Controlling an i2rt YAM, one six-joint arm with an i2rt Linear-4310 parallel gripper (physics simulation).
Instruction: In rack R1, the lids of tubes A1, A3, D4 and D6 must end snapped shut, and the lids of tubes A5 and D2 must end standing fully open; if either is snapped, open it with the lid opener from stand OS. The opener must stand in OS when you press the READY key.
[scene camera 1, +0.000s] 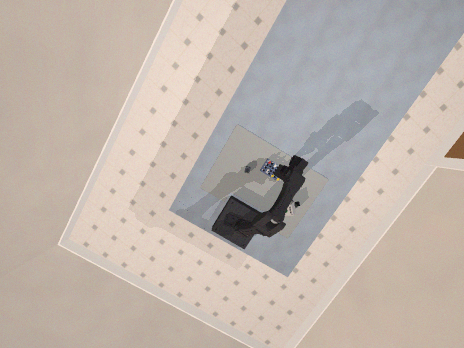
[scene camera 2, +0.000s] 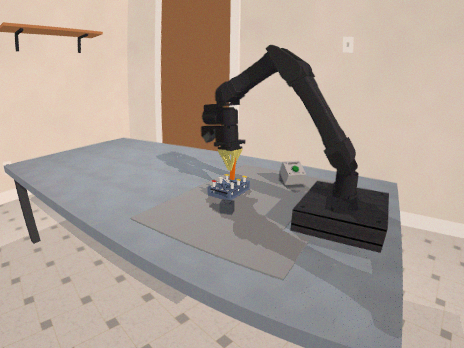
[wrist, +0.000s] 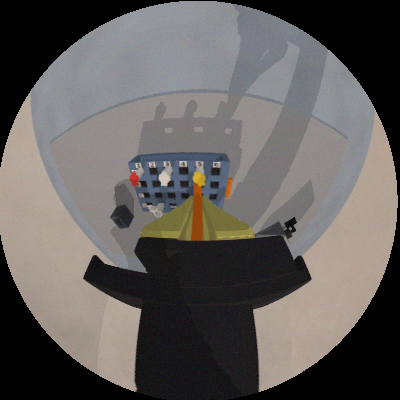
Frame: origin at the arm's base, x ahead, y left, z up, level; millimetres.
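Seen in the pictures: gripper, between the fingertips: (scene camera 1: 279, 171) (scene camera 2: 230, 170) (wrist: 197, 200); arm's base, origin of its link: (scene camera 1: 240, 224) (scene camera 2: 344, 197).
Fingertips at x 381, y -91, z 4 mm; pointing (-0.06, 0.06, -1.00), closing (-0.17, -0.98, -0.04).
Offsets run from my fingertips to a thing's top centre. "pt": to the spot under its first point. Level surfaces: height alone.
Blue rack R1 @[11 mm down, 10 mm back, 27 mm left] (wrist: 178, 156) (scene camera 2: 220, 194) (scene camera 1: 270, 168) stands on the grey mat @[68 mm down] (scene camera 2: 209, 232). In the wrist view row A holds a red-lidded tube at A1 @[19 mm down, 28 mm ahead, 73 mm left] (wrist: 134, 178), a white-lidded tube at A3 @[19 mm down, 21 mm ahead, 35 mm left] (wrist: 163, 178) and a yellow-lidded tube at A5 @[19 mm down, 14 mm ahead, 3 mm right] (wrist: 199, 178). A tube at D2 @[pt 26 mm down, 35 mm back, 68 mm left] (wrist: 156, 212) shows an open ring-like lid. The rest of row D is hidden behind my fingers. My gripper (wrist: 197, 200) (scene camera 2: 232, 166) hangs over the rack, shut on the orange lid opener @[48 mm up, 7 mm back, 1 mm left] (wrist: 197, 220) (scene camera 2: 232, 172). The opener's tip sits at the A5 lid; I cannot tell whether it touches.
The black stand OS @[36 mm down, 62 mm back, 173 mm left] (wrist: 121, 217) (scene camera 2: 226, 207) (scene camera 1: 247, 169) is empty, on the mat beside the rack. The grey READY box with a green key @[16 mm up, 190 mm back, 140 mm right] (scene camera 2: 292, 172) stands near the arm's black base (scene camera 2: 340, 217). An orange tab @[pt 44 mm down, 19 mm back, 38 mm right] (wrist: 228, 187) sticks to the rack's right side.
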